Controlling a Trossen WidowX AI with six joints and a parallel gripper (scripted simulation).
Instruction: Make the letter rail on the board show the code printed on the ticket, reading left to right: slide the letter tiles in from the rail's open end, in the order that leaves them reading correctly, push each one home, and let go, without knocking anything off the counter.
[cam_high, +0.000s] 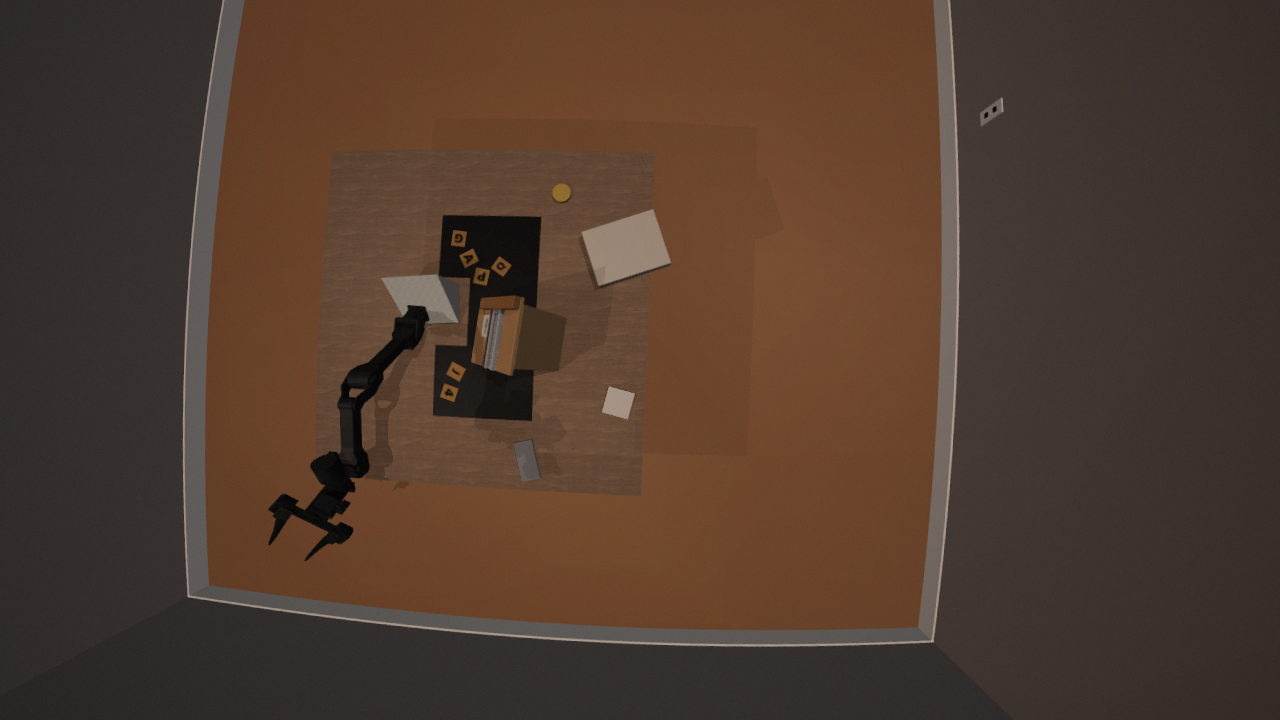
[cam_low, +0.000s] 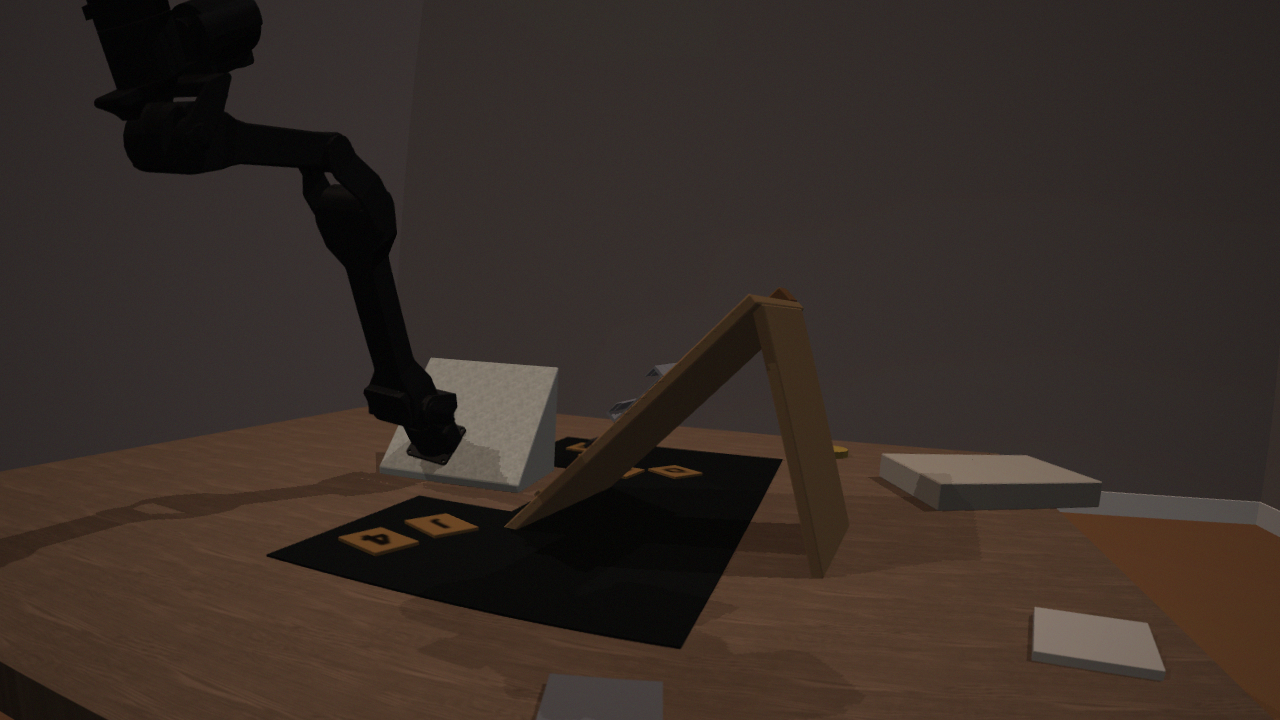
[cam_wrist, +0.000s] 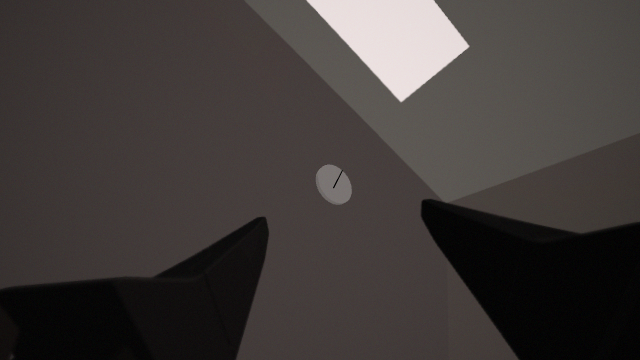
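Now: gripper tip 820 mm to the right of the q tile, 570 mm above it and 230 mm short of it. From my gripper tip the other things lie so: grey card: 570 mm below, 390 mm ahead, 100 mm to the left; then j tile: 570 mm below, 410 mm to the left, 90 mm ahead; then 4 tile: 570 mm below, 330 mm to the left, 70 mm ahead.
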